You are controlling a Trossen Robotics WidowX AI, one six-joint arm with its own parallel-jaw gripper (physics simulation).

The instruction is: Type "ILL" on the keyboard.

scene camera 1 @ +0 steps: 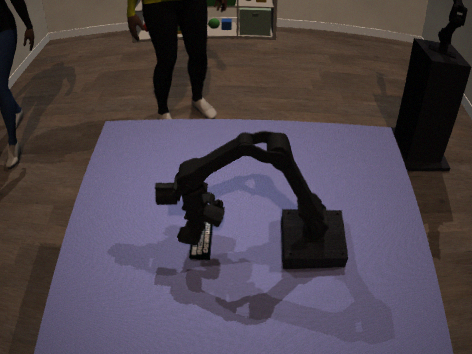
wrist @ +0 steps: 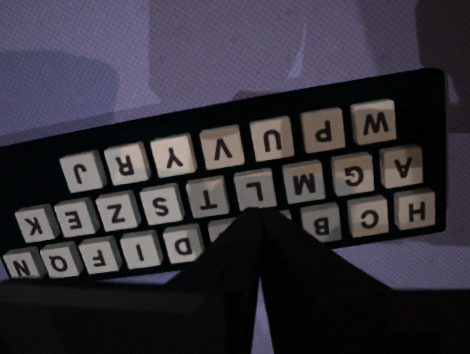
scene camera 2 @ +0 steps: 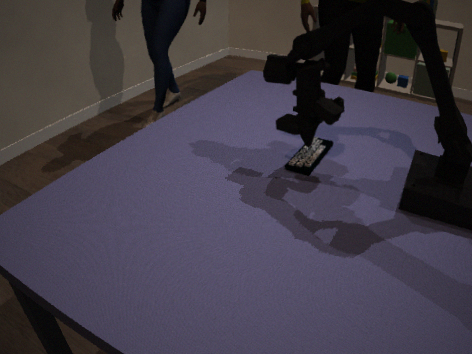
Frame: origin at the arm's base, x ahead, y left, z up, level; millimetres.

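Seen in the pictures: gripper, fingertip midpoint: [scene camera 1: 200,234] [wrist: 258,221] [scene camera 2: 308,146]; arm's base, origin of the base link: [scene camera 1: 313,234] [scene camera 2: 449,179].
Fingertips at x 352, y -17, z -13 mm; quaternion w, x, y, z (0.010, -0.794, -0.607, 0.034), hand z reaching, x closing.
Pixels of each thing's middle, then the offset from my fingertips to it. Level surfaces: height alone.
- small black keyboard, body centre: [wrist: 198,193] [scene camera 2: 310,153] [scene camera 1: 201,234] 2 mm back, 23 mm right, 31 mm down
- L key, body centre: [wrist: 255,189] 1 mm back, 1 mm right, 26 mm down
- I key, body centre: [wrist: 141,249] 15 mm ahead, 50 mm right, 26 mm down
- D key, body centre: [wrist: 184,243] 16 mm ahead, 33 mm right, 26 mm down
- B key, body centre: [wrist: 321,223] 18 mm ahead, 21 mm left, 26 mm down
- purple table, its level: 39 mm down
A small black keyboard [scene camera 1: 201,248] [scene camera 2: 301,161] [wrist: 30,172] with pale letter keys lies flat on the table. In the wrist view its letters show upside down. My gripper [scene camera 2: 309,144] [wrist: 258,221] is shut and empty, pointing down over the keyboard. In the wrist view its tips overlap the lower edge of the L key [wrist: 255,189]; whether they touch it I cannot tell. The I key [wrist: 141,253] shows to the lower left of the tips. The fingers hide most of the two keys between the D key [wrist: 184,243] and the B key [wrist: 321,222].
The purple table [scene camera 1: 150,315] [scene camera 2: 150,250] carries the arm's square black base [scene camera 1: 314,245] [scene camera 2: 430,192], to the right of the keyboard. The arm's shadows fall across the table. Beyond the table are two people, a shelf unit and a black pedestal [scene camera 1: 430,107].
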